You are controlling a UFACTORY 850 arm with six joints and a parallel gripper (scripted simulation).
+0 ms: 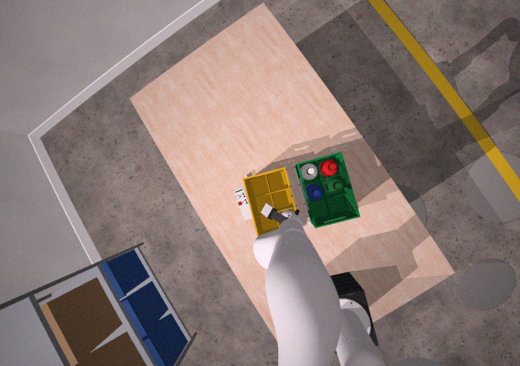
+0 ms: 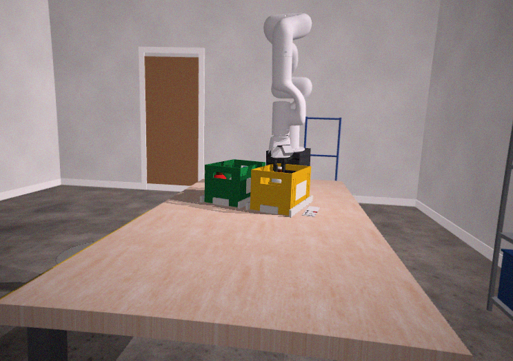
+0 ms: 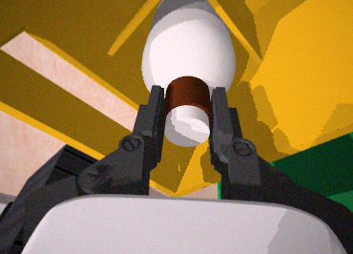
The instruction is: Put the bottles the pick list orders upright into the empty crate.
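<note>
The yellow crate lies 10 cm ahead of my hand, 8 cm below it and 3 cm to the left of it. Also, from my hand: blue-label bottle: 15 cm to the right, 7 cm below, 6 cm ahead; then green bottle: 25 cm to the right, 7 cm below, 4 cm ahead; then green crate: 20 cm to the right, 8 cm below, 5 cm ahead.
</note>
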